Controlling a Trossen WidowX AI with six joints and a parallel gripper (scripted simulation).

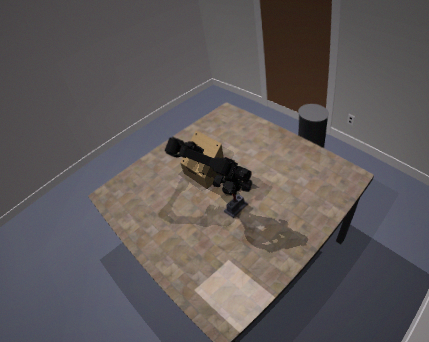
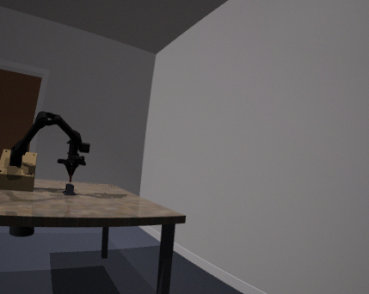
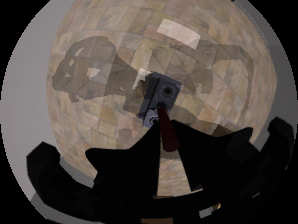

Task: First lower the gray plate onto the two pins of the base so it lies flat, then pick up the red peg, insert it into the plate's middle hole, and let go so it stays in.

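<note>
The gray plate is 70 mm below my gripper tip. Round my gripper tip: red peg (right at my gripper tip); then dark base (110 mm below).
</note>
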